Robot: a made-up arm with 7 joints. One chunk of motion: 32 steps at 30 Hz.
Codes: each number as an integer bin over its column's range. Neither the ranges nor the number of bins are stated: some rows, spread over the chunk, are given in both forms.
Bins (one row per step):
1: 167 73 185 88 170 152 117
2: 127 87 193 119 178 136 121
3: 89 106 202 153 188 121 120
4: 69 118 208 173 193 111 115
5: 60 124 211 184 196 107 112
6: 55 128 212 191 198 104 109
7: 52 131 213 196 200 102 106
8: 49 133 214 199 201 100 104
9: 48 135 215 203 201 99 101
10: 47 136 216 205 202 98 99
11: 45 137 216 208 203 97 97
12: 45 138 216 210 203 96 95
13: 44 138 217 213 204 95 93
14: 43 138 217 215 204 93 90
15: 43 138 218 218 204 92 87
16: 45 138 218 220 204 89 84
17: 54 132 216 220 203 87 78
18: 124 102 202 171 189 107 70
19: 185 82 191 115 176 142 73
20: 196 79 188 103 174 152 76
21: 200 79 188 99 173 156 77
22: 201 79 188 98 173 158 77
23: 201 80 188 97 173 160 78
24: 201 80 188 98 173 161 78
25: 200 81 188 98 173 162 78
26: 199 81 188 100 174 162 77
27: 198 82 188 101 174 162 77
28: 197 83 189 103 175 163 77
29: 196 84 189 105 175 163 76
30: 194 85 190 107 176 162 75
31: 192 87 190 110 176 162 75
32: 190 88 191 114 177 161 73
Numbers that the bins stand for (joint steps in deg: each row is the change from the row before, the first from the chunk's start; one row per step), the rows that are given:
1: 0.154 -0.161 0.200 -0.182 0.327 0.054 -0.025
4: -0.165 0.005 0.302 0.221 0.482 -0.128 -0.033
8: -0.231 0.060 0.328 0.344 0.536 -0.177 -0.074
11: -0.244 0.075 0.337 0.387 0.549 -0.190 -0.101
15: -0.250 0.079 0.346 0.434 0.556 -0.212 -0.139
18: 0.014 -0.054 0.275 0.211 0.455 -0.146 -0.204
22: 0.264 -0.139 0.213 -0.135 0.347 0.080 -0.177
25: 0.261 -0.131 0.213 -0.135 0.347 0.098 -0.173
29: 0.248 -0.120 0.218 -0.102 0.360 0.102 -0.181
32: 0.228 -0.106 0.226 -0.059 0.374 0.093 -0.192
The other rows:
2: 0.023 -0.109 0.235 -0.035 0.381 -0.017 -0.010
3: -0.100 -0.039 0.275 0.126 0.448 -0.084 -0.014
5: -0.195 0.027 0.315 0.273 0.502 -0.146 -0.044
6: -0.211 0.042 0.319 0.306 0.516 -0.159 -0.055
7: -0.221 0.053 0.324 0.330 0.529 -0.168 -0.067
9: -0.234 0.068 0.333 0.363 0.536 -0.181 -0.086
10: -0.237 0.071 0.337 0.373 0.543 -0.186 -0.093
12: -0.244 0.079 0.337 0.396 0.549 -0.195 -0.109
13: -0.247 0.079 0.342 0.411 0.556 -0.199 -0.116
14: -0.250 0.079 0.342 0.420 0.556 -0.208 -0.128
16: -0.244 0.079 0.346 0.444 0.556 -0.226 -0.150
17: -0.214 0.057 0.337 0.444 0.549 -0.234 -0.173
19: 0.212 -0.128 0.226 -0.054 0.367 0.009 -0.192
20: 0.248 -0.139 0.213 -0.111 0.354 0.054 -0.181
21: 0.261 -0.139 0.213 -0.130 0.347 0.071 -0.177
23: 0.264 -0.135 0.213 -0.140 0.347 0.089 -0.173
24: 0.264 -0.135 0.213 -0.135 0.347 0.093 -0.173
26: 0.258 -0.131 0.213 -0.125 0.354 0.098 -0.177
27: 0.254 -0.128 0.213 -0.121 0.354 0.098 -0.177
28: 0.251 -0.124 0.218 -0.111 0.360 0.102 -0.177
30: 0.241 -0.117 0.222 -0.092 0.367 0.098 -0.185
31: 0.235 -0.109 0.222 -0.078 0.367 0.098 -0.185

